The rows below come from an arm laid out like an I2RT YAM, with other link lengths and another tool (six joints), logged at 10 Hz.
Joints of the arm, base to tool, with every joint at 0 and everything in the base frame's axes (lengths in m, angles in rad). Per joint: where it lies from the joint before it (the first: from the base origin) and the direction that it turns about. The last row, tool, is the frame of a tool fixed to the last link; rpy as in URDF.
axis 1: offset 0 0 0.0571 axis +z
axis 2: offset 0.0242 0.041 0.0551 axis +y
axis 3: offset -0.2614 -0.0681 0 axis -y
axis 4: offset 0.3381 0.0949 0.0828 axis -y
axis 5: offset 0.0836 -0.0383 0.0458 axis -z
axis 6: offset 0.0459 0 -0.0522 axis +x
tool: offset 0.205 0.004 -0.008 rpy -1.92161 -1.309 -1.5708
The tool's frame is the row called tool.
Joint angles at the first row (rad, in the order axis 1, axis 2, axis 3, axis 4, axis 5, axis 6):
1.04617 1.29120 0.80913 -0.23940 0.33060 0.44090
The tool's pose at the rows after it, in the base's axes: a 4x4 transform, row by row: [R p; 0 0 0 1], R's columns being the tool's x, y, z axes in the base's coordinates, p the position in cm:
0.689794 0.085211 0.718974 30.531; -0.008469 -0.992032 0.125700 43.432; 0.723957 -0.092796 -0.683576 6.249; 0 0 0 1
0.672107 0.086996 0.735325 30.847; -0.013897 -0.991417 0.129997 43.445; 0.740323 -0.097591 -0.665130 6.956; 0 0 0 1
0.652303 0.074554 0.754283 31.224; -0.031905 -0.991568 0.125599 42.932; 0.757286 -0.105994 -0.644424 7.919; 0 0 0 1
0.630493 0.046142 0.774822 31.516; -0.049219 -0.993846 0.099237 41.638; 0.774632 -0.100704 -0.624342 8.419; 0 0 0 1
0.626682 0.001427 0.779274 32.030; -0.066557 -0.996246 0.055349 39.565; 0.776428 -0.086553 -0.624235 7.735; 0 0 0 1
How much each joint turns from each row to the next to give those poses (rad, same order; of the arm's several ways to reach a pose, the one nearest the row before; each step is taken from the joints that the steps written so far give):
-0.00056 0.00051 0.00082 0.01890 0.00436 -0.01281
0.00043 -0.01145 -0.00574 0.01693 0.01184 -0.01360
-0.00130 -0.02899 -0.01434 0.00936 0.02155 -0.00520
0.00122 -0.03975 -0.02884 -0.00059 0.04113 -0.00018
-0.01690 -0.03520 -0.03877 -0.01252 0.02757 0.01134

